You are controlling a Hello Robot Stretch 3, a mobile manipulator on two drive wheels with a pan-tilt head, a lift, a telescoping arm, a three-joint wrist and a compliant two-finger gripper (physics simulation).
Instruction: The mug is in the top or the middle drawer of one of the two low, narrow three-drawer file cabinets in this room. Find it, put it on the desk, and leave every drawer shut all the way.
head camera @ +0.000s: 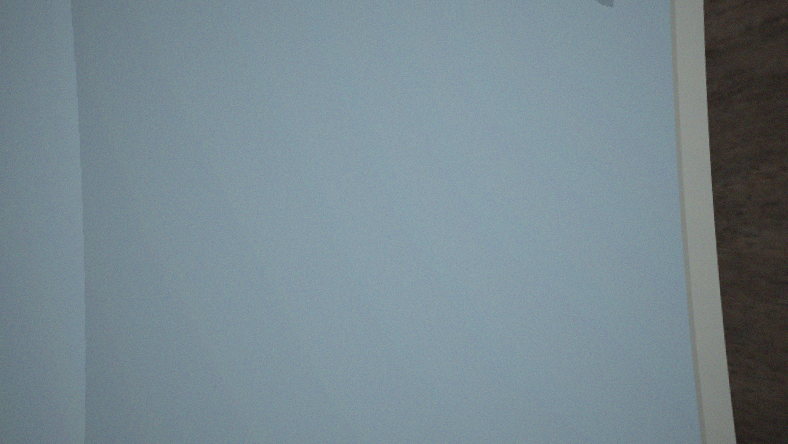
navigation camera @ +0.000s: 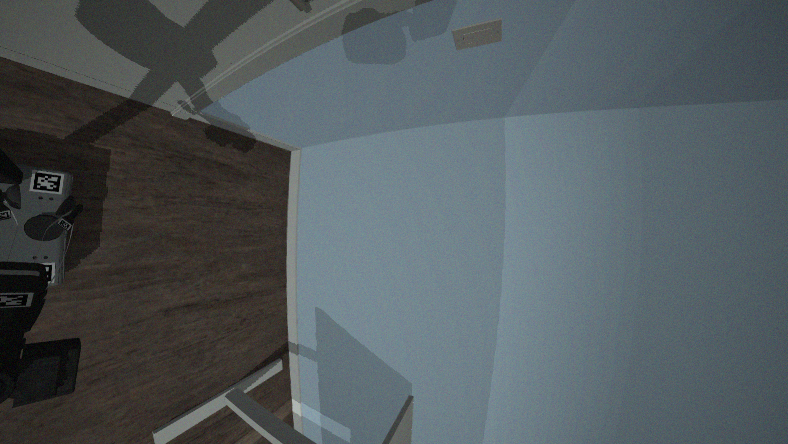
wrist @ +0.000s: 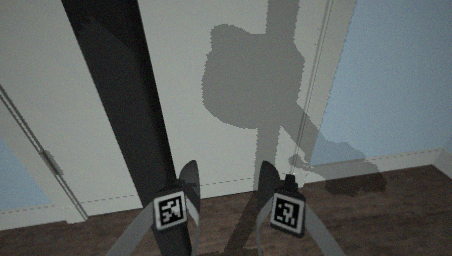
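Where they show: gripper, fingertip midpoint: (navigation camera: 45,191); robot's base at its link origin: (navigation camera: 45,225).
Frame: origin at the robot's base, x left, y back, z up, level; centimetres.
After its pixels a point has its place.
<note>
My gripper (wrist: 229,178) {x 8.3, y -1.0, z 58.2 cm} is open in the wrist view, its two dark fingertips apart with door and floor showing between them. In the navigation view a pale desk (navigation camera: 193,415) {x -91.2, y -44.1, z 2.5 cm} shows in part at the bottom: a light foot bar, a leg and the edge of its top, close to the blue wall. The mug and both file cabinets do not show in these views.
A blue wall (head camera: 386,220) {x 0.4, y -102.9, z 82.7 cm} (navigation camera: 397,220) {x 11.1, y -102.4, z 80.1 cm} with a pale baseboard (head camera: 695,165) {x -10.1, y -102.1, z 4.9 cm} (navigation camera: 293,231) {x 1.9, y -101.6, z 6.6 cm} meets the dark wood floor (navigation camera: 193,220) {x 4.9, y -45.3, z 0.1 cm} (wrist: 400,215). A pale door (wrist: 185,100) bears the robot's shadow. A wall plate (navigation camera: 478,34) {x 54.0, y -50.7, z 122.3 cm} is at the top. A black bar (wrist: 120,100) crosses the wrist view.
</note>
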